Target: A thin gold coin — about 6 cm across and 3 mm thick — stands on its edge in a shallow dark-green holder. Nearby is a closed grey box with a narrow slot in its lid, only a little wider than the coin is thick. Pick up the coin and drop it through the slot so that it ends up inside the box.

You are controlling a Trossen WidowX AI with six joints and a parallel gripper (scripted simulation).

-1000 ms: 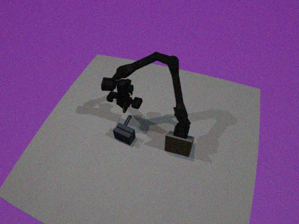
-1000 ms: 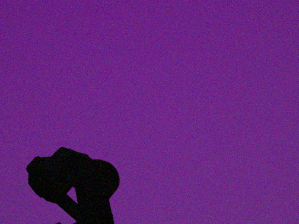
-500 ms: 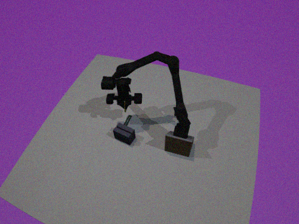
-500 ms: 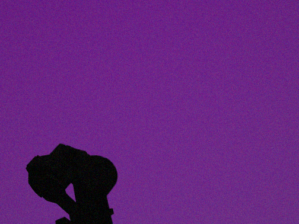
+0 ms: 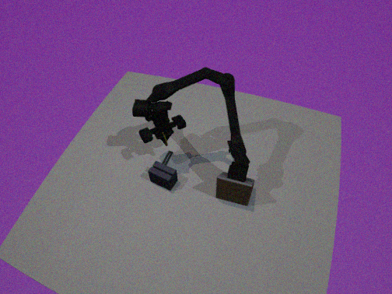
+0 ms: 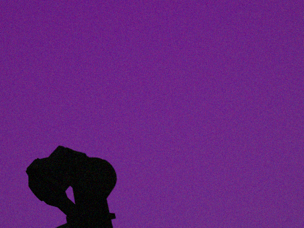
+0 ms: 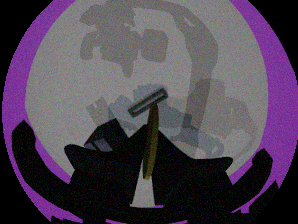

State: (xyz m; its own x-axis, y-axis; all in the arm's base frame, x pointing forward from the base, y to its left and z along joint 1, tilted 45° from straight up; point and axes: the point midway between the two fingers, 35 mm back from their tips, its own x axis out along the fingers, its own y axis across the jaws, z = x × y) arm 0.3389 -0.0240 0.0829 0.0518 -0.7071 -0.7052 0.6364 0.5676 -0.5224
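The gold coin lies 2 cm above my gripper tip.
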